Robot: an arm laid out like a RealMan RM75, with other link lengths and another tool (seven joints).
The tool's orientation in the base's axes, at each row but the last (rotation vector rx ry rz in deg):
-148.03 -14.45 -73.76
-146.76 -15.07 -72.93
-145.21 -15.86 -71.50
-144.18 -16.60 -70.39
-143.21 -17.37 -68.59
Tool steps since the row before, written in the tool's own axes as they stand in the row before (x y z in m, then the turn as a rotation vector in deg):
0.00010 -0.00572 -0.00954 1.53 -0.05 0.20
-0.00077 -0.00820 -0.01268 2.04 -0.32 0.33
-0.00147 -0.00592 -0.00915 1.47 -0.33 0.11
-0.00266 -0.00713 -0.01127 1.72 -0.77 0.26
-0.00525 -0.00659 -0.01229 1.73 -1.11 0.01
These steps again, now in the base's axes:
-0.00867 0.00269 0.00642 1.05 0.18 1.12
-0.01227 0.00372 0.00801 1.38 0.49 1.49
-0.00943 0.00228 0.00519 0.87 0.40 1.17
-0.01208 0.00229 0.00581 0.99 0.88 1.37
-0.01419 0.00089 0.00447 0.70 1.09 1.59

